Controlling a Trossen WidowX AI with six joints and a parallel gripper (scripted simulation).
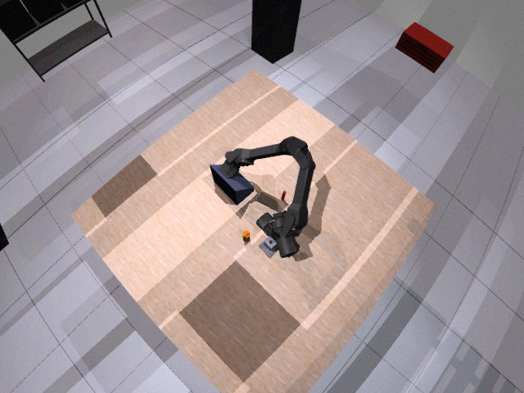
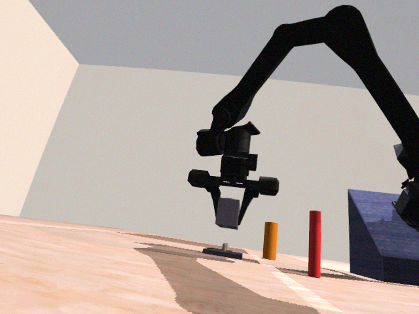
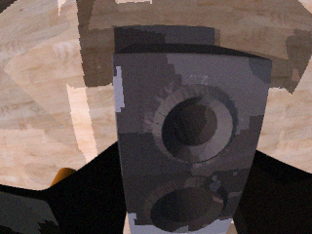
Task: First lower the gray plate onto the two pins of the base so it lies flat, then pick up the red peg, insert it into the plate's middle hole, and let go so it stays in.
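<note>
Now: gripper tip 5 cm above the dark base. The rest, counted from my gripper tip: orange cylinder (10 cm behind, 7 cm to the right, 2 cm below); then red peg (17 cm to the left, 12 cm behind, 2 cm below); then gray plate (3 cm above).
</note>
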